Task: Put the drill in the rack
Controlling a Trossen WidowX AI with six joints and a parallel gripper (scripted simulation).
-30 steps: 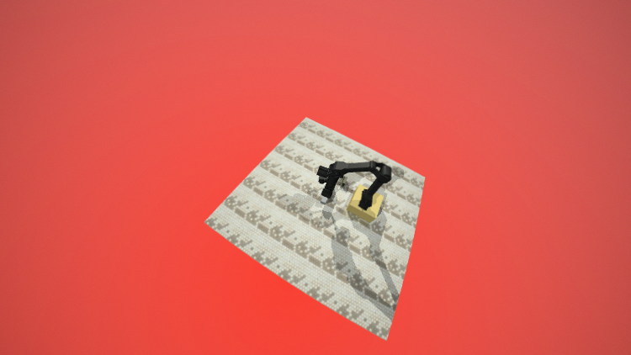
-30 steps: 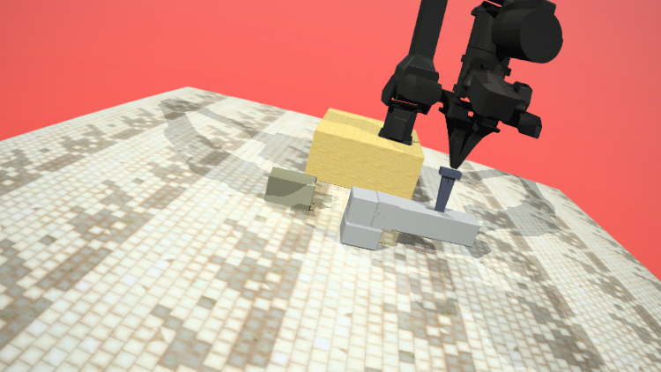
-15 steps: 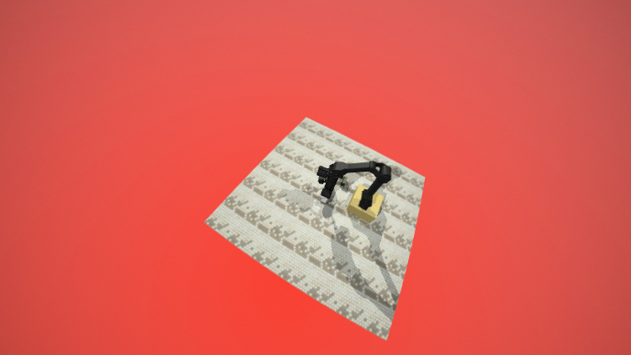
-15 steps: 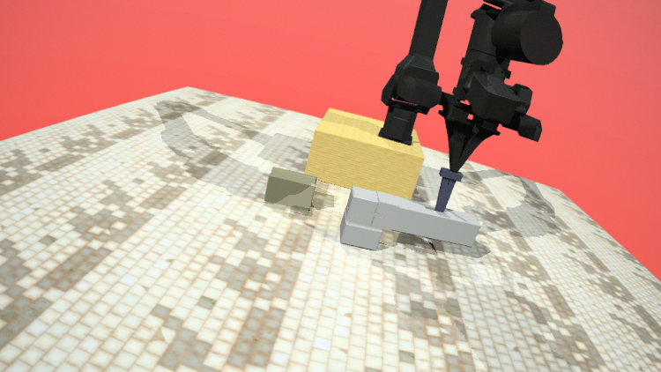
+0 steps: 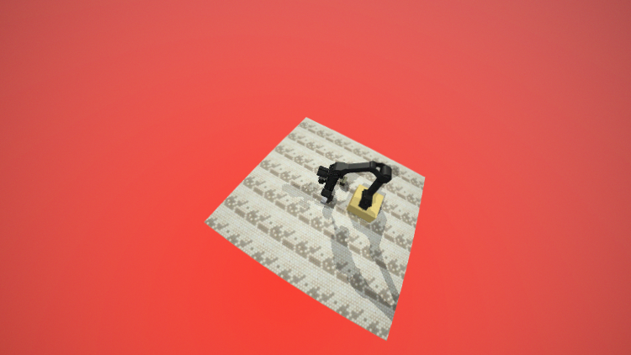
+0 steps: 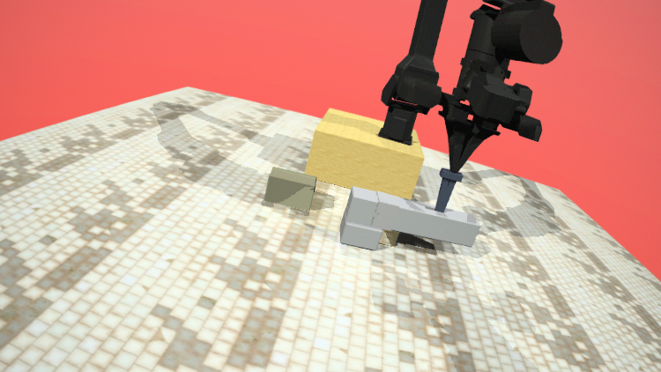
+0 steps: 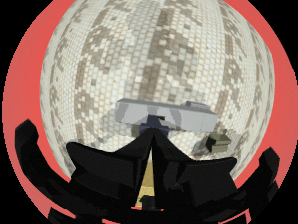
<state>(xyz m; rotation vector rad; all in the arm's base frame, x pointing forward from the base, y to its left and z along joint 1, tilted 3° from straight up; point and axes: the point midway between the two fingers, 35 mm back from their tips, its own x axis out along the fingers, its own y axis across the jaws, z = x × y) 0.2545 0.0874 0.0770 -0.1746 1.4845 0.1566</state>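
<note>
The dark key is 3 cm below my gripper tip. Also, from my gripper tip: grey housing (9 cm below, 3 cm to the right); rack (21 cm to the right, 11 cm below, 4 cm behind); drill (8 cm below, 5 cm to the right, 1 cm ahead).
</note>
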